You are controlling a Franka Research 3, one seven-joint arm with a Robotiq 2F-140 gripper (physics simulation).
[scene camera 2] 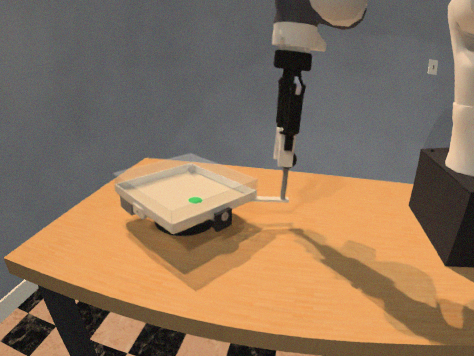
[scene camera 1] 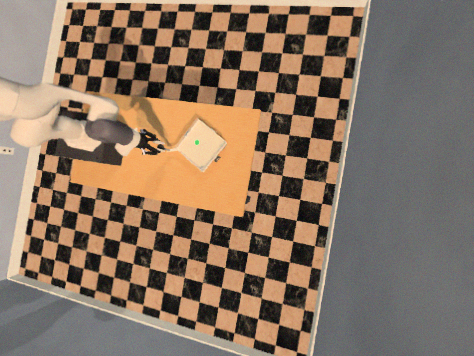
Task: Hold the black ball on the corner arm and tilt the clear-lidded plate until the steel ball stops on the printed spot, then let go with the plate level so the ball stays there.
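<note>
The clear-lidded plate (scene camera 1: pixel 210 147) (scene camera 2: pixel 172 187) is a pale square tray on a dark round base; I cannot tell a slight tilt from level. Its green printed spot (scene camera 1: pixel 197 142) (scene camera 2: pixel 195 200) shows uncovered. A small grey shape (scene camera 2: pixel 190 168) in the far corner in scene camera 2 may be the steel ball; it is too blurred to be sure. The corner arm (scene camera 1: pixel 171 149) (scene camera 2: pixel 271 199) runs to an upright grey post (scene camera 2: pixel 284 184). My gripper (scene camera 1: pixel 159 147) (scene camera 2: pixel 285 160) points down, shut on the black ball (scene camera 2: pixel 294 160) atop the post; the fingers partly hide it.
The plate stands on a wooden table (scene camera 1: pixel 220 192) (scene camera 2: pixel 350 225). Dark brackets (scene camera 2: pixel 222 219) sit under the plate's sides. The robot's black base block (scene camera 1: pixel 107 154) (scene camera 2: pixel 437 205) stands at the table's other end. The arm's shadow falls across the table top.
</note>
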